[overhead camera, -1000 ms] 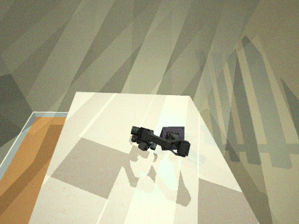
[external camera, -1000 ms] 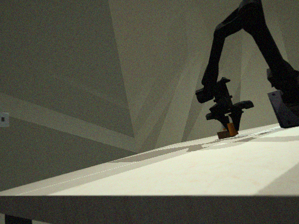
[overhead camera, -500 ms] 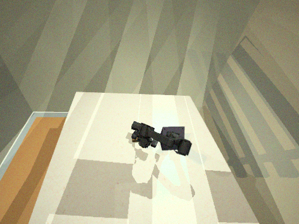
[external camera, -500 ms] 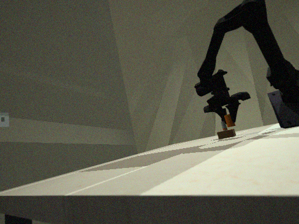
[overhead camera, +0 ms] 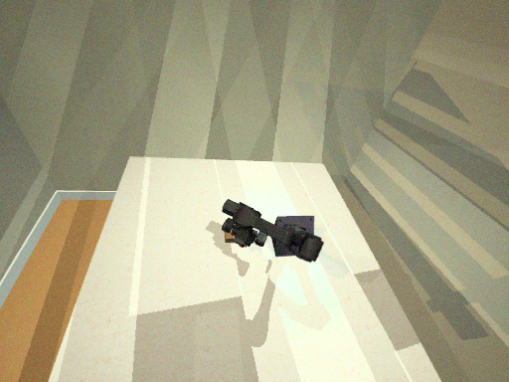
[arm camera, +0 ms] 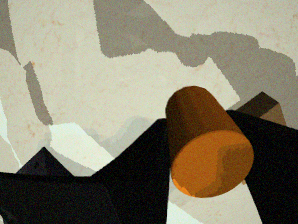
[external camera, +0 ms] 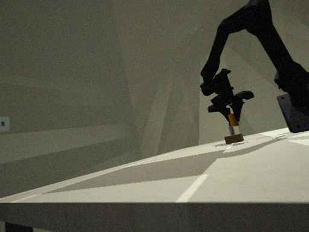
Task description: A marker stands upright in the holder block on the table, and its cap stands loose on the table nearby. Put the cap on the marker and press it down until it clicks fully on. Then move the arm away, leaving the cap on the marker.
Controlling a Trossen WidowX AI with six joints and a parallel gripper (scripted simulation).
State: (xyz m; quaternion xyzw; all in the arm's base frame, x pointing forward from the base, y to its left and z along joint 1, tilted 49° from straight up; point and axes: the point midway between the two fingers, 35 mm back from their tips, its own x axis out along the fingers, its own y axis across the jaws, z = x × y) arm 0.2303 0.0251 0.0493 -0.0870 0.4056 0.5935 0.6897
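The tan holder block is 90 mm to the right of my gripper tip, 60 mm below it and 40 mm ahead of it. Round my gripper tip: orange cap (10 mm above).
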